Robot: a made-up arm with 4 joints.
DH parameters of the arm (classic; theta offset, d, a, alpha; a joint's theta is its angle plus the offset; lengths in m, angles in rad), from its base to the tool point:
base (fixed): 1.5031 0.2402 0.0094 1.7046
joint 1: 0 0.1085 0.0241 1.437
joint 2: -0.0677 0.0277 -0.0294 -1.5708
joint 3: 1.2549 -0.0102 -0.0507 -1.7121
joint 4: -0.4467 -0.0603 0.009 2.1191
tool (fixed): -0.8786 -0.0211 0 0
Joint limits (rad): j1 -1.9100..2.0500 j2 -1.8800..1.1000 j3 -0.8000..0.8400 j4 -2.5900..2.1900
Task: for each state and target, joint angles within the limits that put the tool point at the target. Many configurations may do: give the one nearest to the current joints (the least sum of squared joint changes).
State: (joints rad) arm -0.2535 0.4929 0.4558 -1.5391
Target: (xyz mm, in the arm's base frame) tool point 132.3 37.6 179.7
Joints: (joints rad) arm -0.1850 0.5691 0.7870 -1.4160
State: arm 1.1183 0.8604 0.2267 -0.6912
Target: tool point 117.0 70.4 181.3
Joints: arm 0.8007 0.7327 -0.2457 -1.0479
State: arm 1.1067 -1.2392 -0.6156 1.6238
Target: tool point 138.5 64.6 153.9
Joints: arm 0.8290 -1.2161 -0.5381 0.7000
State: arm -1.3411 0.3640 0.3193 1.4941
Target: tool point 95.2 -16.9 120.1
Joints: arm -0.5915 0.5020 0.1852 1.6954
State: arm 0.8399 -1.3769 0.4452 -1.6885
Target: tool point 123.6 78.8 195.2
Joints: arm 0.8247 -0.9345 -0.0866 -1.2860
